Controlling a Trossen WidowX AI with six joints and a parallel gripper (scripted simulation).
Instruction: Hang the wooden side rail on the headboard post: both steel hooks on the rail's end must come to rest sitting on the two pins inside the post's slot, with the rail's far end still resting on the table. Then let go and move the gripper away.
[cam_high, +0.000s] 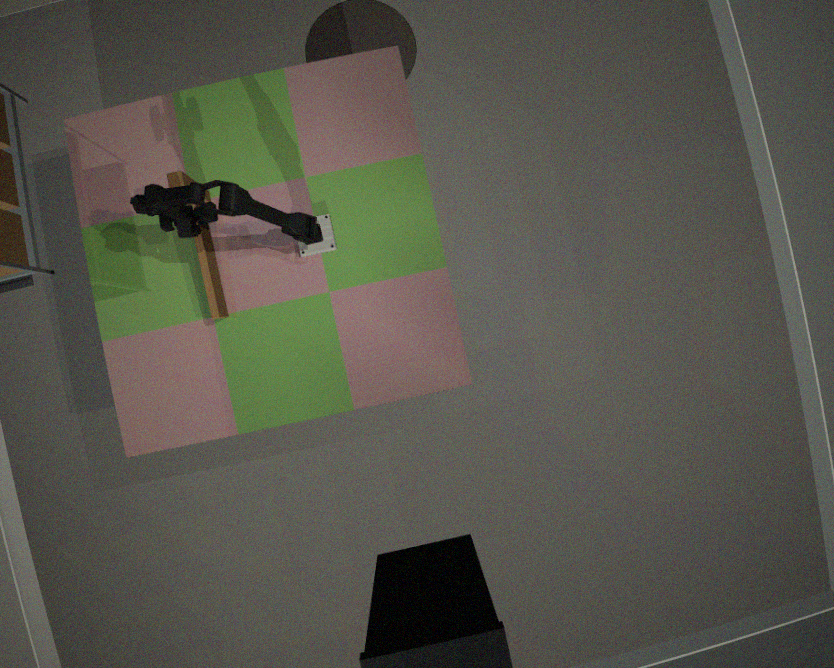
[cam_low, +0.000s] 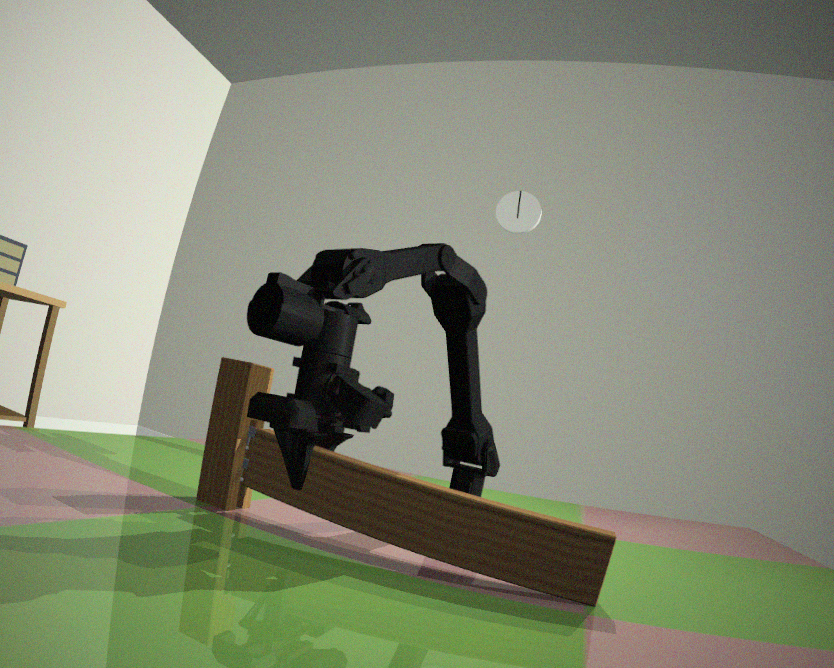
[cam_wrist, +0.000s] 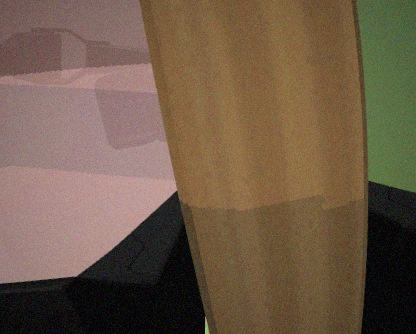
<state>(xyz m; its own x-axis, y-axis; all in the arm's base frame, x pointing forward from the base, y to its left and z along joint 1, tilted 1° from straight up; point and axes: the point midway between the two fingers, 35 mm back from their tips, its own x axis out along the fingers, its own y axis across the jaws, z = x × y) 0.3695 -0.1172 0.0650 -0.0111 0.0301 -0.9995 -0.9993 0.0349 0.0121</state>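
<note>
My gripper tip is now 11 cm to the left of the headboard post and 4 cm below it.
</note>
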